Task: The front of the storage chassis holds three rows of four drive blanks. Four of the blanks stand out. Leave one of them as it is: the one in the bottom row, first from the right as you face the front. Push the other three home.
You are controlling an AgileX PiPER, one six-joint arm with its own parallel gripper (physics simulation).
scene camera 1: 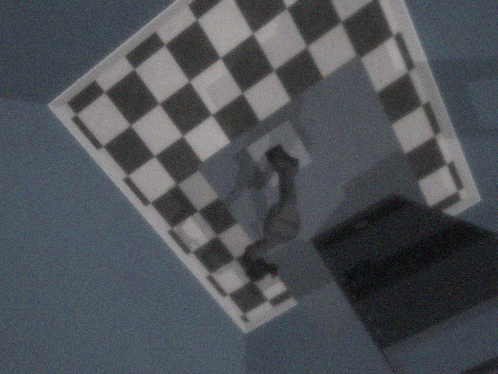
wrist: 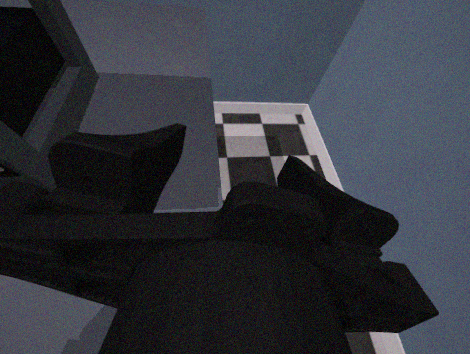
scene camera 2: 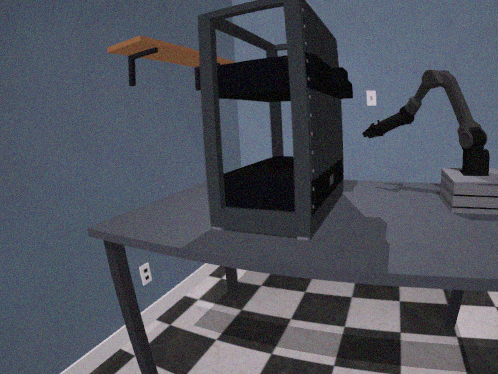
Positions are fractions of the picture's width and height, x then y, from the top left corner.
Scene:
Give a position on a rack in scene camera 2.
0.62, 0.49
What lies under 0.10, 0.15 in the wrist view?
A rack.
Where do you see a rack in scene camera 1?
0.83, 0.73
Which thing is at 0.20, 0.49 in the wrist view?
The gripper.

